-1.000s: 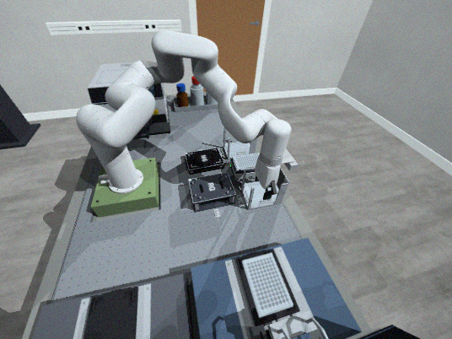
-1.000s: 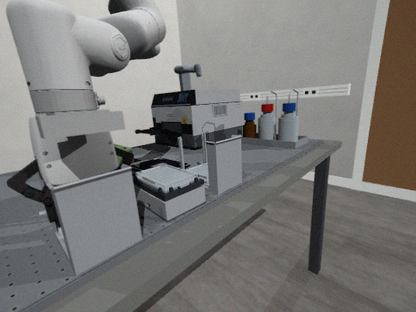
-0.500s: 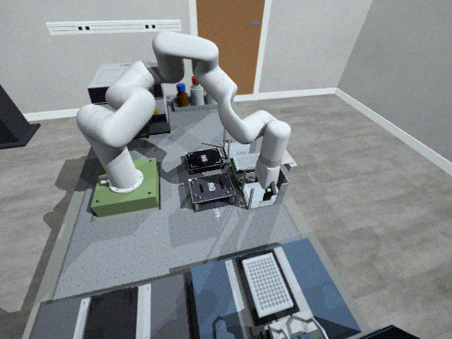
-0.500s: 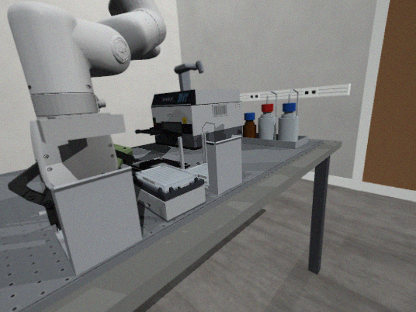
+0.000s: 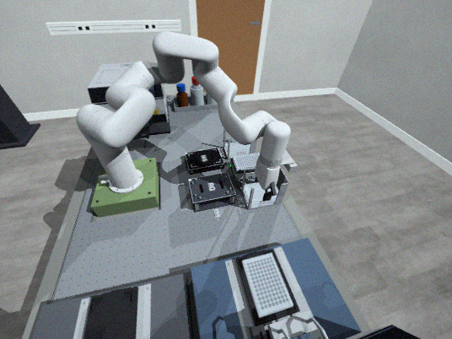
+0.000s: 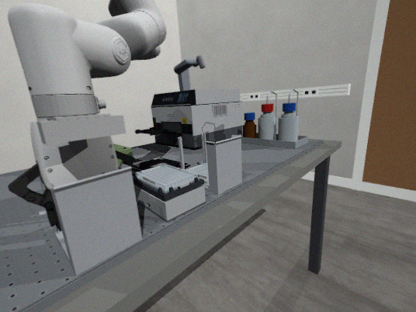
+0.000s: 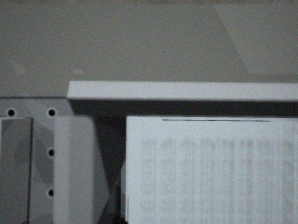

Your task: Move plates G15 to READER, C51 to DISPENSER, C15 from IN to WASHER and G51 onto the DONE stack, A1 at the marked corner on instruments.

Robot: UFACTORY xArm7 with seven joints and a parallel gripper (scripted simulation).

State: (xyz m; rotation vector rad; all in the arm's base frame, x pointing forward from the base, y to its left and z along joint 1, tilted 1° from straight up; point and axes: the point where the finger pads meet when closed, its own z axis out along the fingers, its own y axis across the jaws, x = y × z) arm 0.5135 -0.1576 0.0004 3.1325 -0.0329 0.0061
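Now: the DONE label 9 cm behind my hand and 5 cm below it. Round my hand: black RG nest: 19 cm behind, 5 cm to the left; black N6 nest: 25 cm to the left, 19 cm behind, 3 cm below.
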